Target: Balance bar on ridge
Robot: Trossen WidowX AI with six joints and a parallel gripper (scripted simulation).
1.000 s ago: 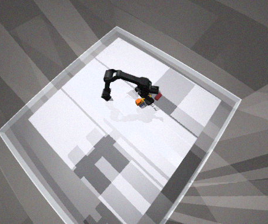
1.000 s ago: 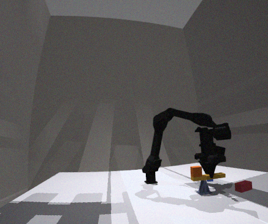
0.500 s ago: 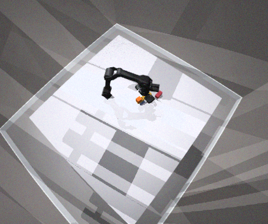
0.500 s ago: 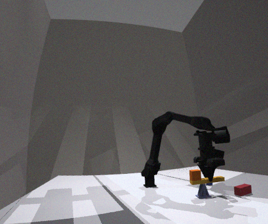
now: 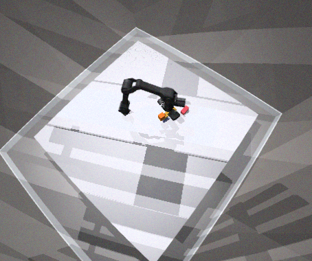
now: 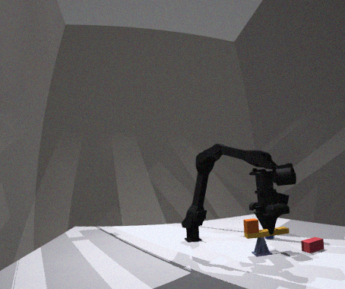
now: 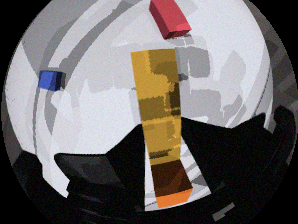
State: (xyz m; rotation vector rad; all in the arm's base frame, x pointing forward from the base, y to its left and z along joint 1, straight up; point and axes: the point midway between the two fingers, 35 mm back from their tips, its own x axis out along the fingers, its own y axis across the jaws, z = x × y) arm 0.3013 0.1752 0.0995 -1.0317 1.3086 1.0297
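Now: the red block 7 cm ahead of my gripper tip, 12 cm to the left of it and 5 cm below it. From my gripper tip the other things lie so: blue block 16 cm behind, 13 cm to the left, 6 cm below.
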